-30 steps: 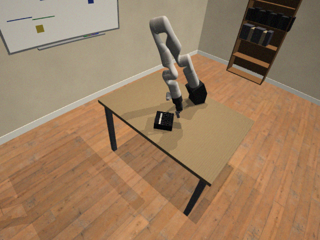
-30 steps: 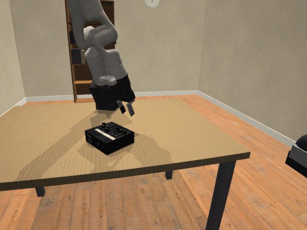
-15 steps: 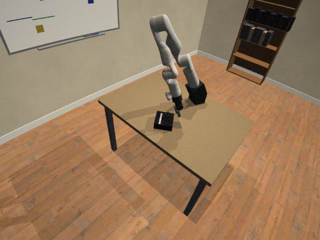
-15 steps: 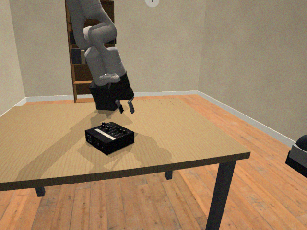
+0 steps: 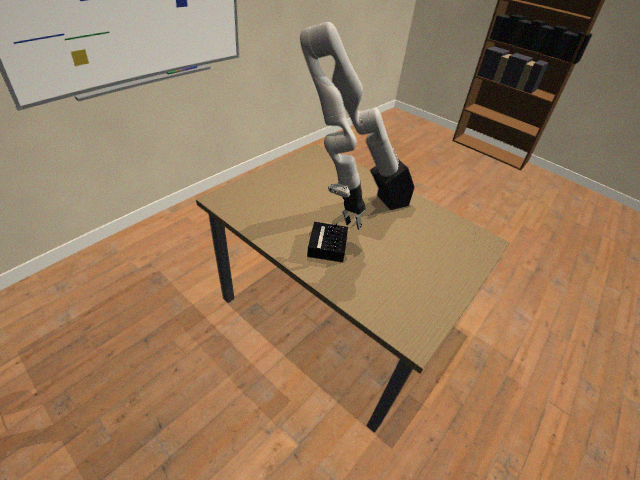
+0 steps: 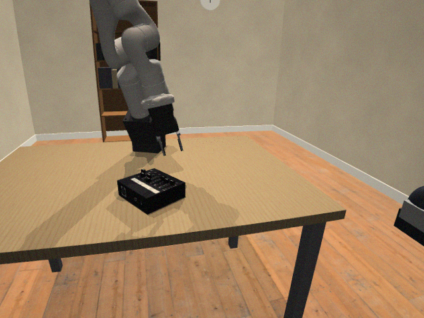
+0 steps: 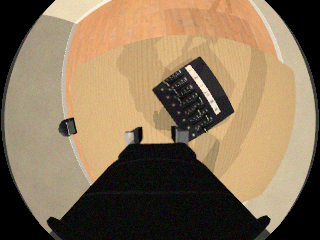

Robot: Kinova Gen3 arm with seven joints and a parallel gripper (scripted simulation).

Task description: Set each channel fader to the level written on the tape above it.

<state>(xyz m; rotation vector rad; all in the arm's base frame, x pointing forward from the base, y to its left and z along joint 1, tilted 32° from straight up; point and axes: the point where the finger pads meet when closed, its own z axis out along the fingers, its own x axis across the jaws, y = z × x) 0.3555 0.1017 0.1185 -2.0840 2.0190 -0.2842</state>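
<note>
Right now the fader is 10 cm to the right of my hand and 8 cm below it.
</note>
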